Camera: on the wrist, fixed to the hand. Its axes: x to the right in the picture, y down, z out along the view.
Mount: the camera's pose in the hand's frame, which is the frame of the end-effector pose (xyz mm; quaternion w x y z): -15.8 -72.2 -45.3 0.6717 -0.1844 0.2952 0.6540
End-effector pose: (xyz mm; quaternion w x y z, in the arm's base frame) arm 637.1 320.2 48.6 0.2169 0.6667 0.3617 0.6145
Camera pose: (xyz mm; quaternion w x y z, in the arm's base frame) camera 577.6 347.8 -8.0 0.2400 -0.4630 0.2424 -0.8181
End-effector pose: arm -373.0 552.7 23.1 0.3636 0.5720 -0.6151 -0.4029
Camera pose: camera -300.9 563.3 -23.9 0.7947 0.0338 -0.6056 0.0226
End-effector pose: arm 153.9 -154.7 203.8 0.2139 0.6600 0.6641 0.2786
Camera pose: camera 70.3 -172.5 189.5 0.1129 -0.7559 -0.0262 -0.6443
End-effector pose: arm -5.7 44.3 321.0 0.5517 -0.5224 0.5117 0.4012
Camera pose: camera 55.8 -8.5 351.7 0.1392 0.2364 -0.7742 -0.5704
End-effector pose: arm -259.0 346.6 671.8 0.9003 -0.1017 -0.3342 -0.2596
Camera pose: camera -282.9 275.8 627.9 0.8544 -0.3763 0.1557 0.3228
